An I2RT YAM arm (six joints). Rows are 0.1 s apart.
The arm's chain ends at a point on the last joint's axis. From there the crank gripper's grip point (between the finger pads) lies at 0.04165 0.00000 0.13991 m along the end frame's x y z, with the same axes.
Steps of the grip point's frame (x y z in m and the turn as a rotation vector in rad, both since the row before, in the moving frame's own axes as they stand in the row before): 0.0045 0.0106 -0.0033 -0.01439 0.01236 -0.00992; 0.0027 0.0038 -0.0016 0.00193 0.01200 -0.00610; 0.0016 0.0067 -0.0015 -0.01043 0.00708 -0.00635; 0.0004 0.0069 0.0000 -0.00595 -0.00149 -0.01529; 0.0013 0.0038 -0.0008 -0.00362 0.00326 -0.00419
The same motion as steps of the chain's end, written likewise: 0.0028 0.0090 -0.0028 -0.01439 0.01236 -0.00992; 0.0010 0.0043 -0.0011 0.00193 0.01200 -0.00610; 0.0006 0.0055 -0.0012 -0.01043 0.00708 -0.00635; 0.0006 0.0067 -0.0001 -0.00595 -0.00149 -0.01529; 0.0008 0.0035 -0.0007 -0.00362 0.00326 -0.00419
